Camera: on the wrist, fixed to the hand. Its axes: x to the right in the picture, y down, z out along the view.
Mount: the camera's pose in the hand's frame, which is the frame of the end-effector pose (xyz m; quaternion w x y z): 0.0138 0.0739 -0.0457 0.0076 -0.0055 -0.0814 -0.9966
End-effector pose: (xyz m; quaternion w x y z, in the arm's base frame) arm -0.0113 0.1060 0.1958 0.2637 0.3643 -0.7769 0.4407
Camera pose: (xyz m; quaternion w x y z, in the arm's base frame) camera -0.0745 0.1671 0.1911 0.3800 0.8115 0.3333 -0.2934
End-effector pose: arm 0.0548 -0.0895 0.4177 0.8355 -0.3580 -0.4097 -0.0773
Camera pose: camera 0.1238 -0.0634 0.3697 0.1060 -0.3947 0.4275 0.8064
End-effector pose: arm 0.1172 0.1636 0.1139 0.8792 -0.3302 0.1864 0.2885
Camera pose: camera 0.0749 0.1829 0.0392 0.3076 -0.1696 -0.4008 -0.8461
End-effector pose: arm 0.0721 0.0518 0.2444 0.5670 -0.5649 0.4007 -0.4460
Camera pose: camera 0.0361 0.0230 0.1695 0.4107 0.4431 0.6036 0.5203
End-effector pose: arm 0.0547 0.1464 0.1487 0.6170 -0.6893 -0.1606 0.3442
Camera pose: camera 0.0802 0.1077 0.0739 0.3309 0.1794 -0.7403 -0.5571
